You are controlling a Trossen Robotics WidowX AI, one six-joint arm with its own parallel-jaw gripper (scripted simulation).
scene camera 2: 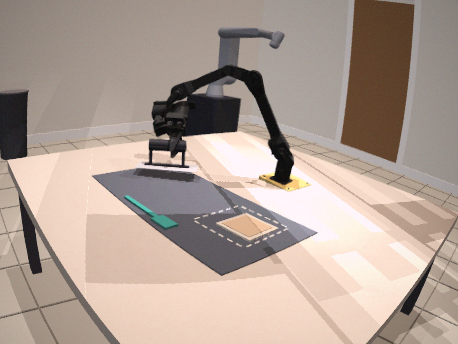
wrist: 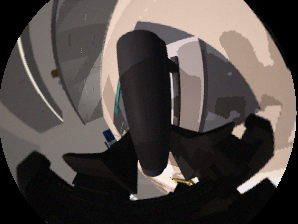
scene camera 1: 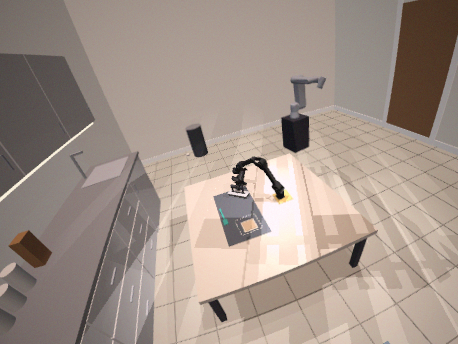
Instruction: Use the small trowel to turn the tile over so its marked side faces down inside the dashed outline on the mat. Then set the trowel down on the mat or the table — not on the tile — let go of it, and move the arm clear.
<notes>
The gripper point(scene camera 2: 171, 154) carries a black bridge handle point(wrist: 161, 85). Also in view: a tan square tile point(scene camera 2: 246, 226) and a dark grey mat point(scene camera 2: 181, 196).
The gripper shows as well in the wrist view point(wrist: 148, 125). The dark grey mat shows as well in the wrist view point(wrist: 227, 97) and in scene camera 1 point(scene camera 1: 234, 207).
</notes>
